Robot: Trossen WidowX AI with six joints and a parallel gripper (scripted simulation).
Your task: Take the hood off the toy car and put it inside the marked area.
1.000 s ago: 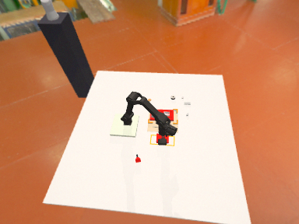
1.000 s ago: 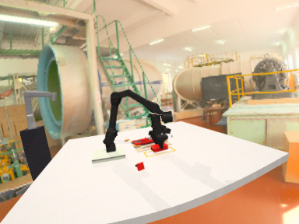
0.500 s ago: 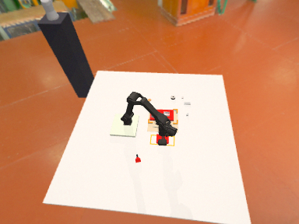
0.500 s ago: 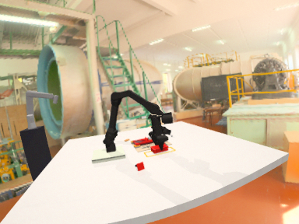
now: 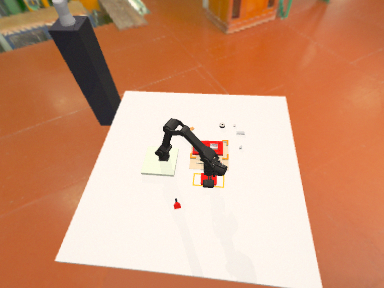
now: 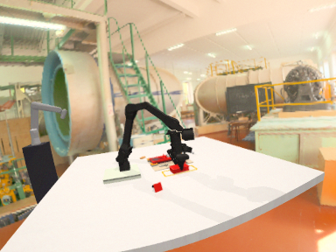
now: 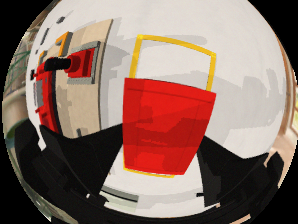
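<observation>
Now: gripper tip 1 cm below the red hood.
</observation>
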